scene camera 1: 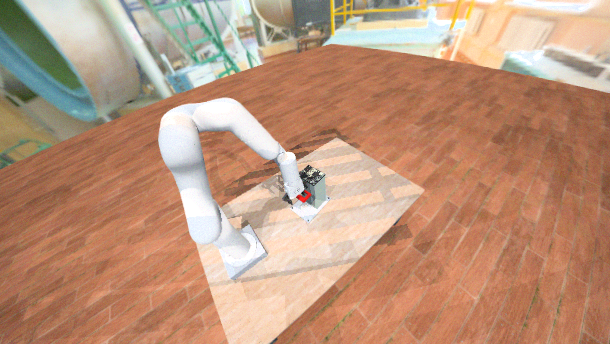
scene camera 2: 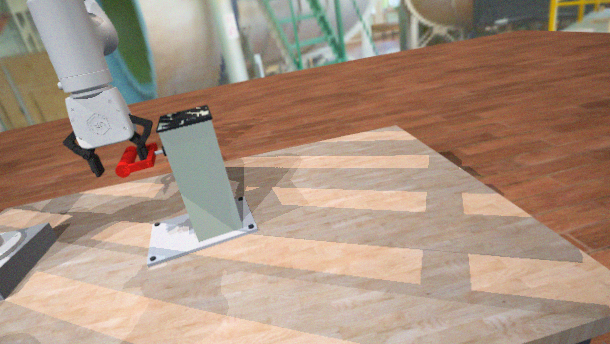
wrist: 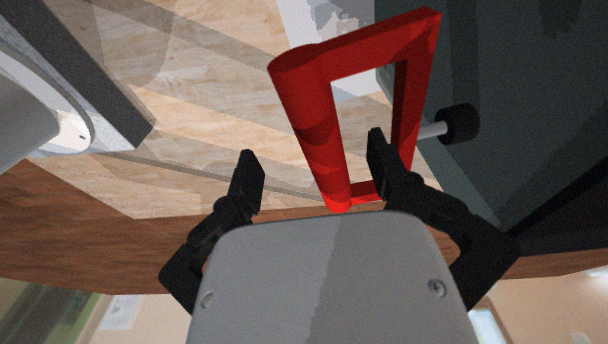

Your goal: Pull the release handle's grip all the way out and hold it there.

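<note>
The release handle is a red rectangular frame whose round grip bar (scene camera 1: 302, 197) (scene camera 2: 125, 163) (wrist: 316, 130) faces away from the post. A short metal rod (scene camera 2: 159, 152) (wrist: 432, 131) joins the frame to a black collar (wrist: 459, 124) on the grey-green post (scene camera 1: 319, 196) (scene camera 2: 200, 185) (wrist: 530, 125); a short length of rod shows. My gripper (scene camera 1: 296, 197) (scene camera 2: 121, 165) (wrist: 310, 152) is open and points down. In the wrist view the grip bar runs between the fingers, nearer the post-side finger, which overlaps the frame's opening. The other finger is outside the bar. Finger depth and contact are unclear.
The post stands on a white bolted base plate (scene camera 1: 308, 216) (scene camera 2: 167, 245), with a black patterned top (scene camera 1: 313, 174) (scene camera 2: 185, 119). The arm's base (scene camera 1: 245, 255) (scene camera 2: 30, 260) (wrist: 125, 117) stands on the same wooden table top (scene camera 1: 380, 200) (scene camera 2: 350, 310).
</note>
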